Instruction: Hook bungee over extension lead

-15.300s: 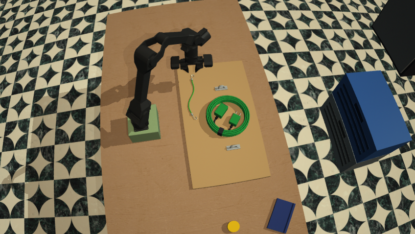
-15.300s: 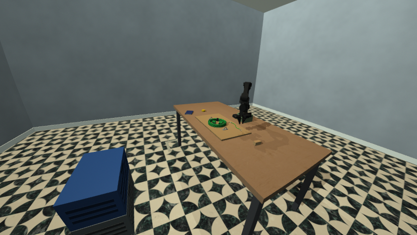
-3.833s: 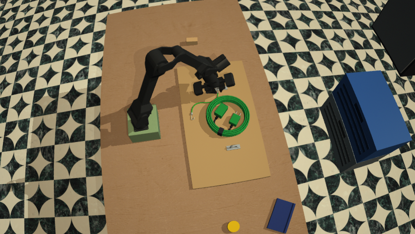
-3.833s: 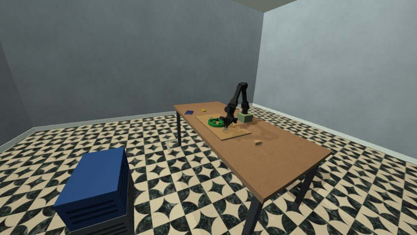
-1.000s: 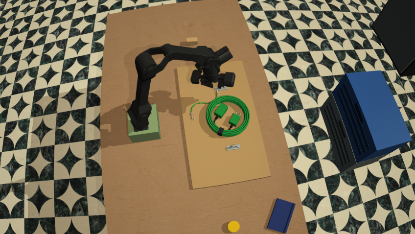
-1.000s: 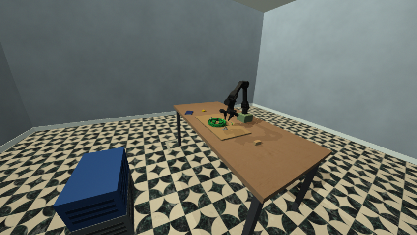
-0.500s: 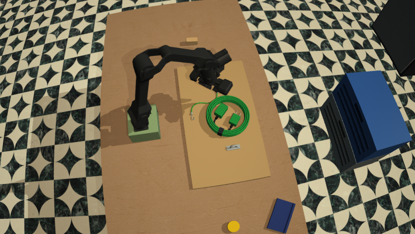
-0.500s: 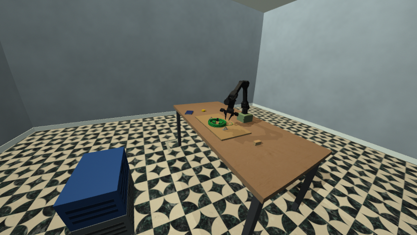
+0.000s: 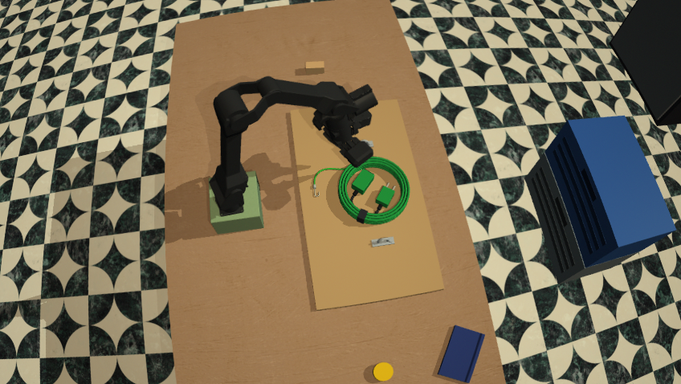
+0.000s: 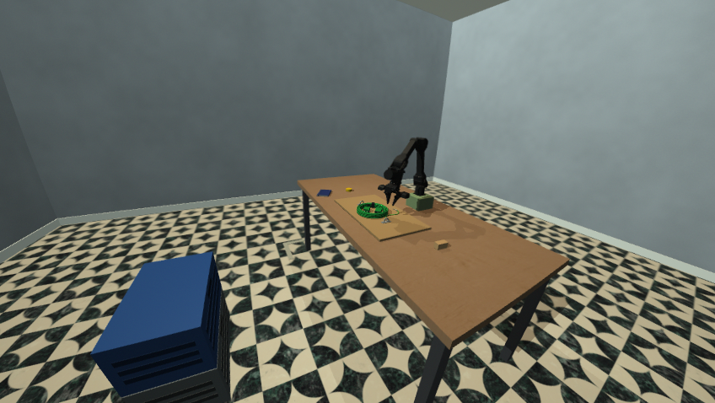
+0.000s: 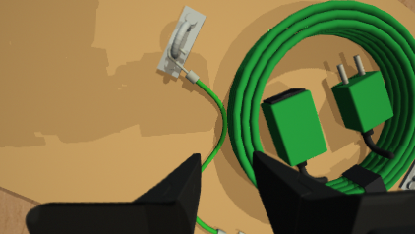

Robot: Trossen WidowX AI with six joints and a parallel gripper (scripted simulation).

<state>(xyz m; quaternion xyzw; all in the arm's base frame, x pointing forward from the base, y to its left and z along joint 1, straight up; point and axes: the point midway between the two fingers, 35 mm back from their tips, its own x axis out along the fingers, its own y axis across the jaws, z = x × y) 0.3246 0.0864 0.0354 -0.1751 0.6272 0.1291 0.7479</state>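
Now: hand 3 cm short of the board, 9 cm to the left of it and 11 cm above it. Round my hand: small wooden block: 1 cm behind, 39 cm to the left, 10 cm below; then yellow disc: 3 cm behind, 59 cm to the right, 11 cm below.
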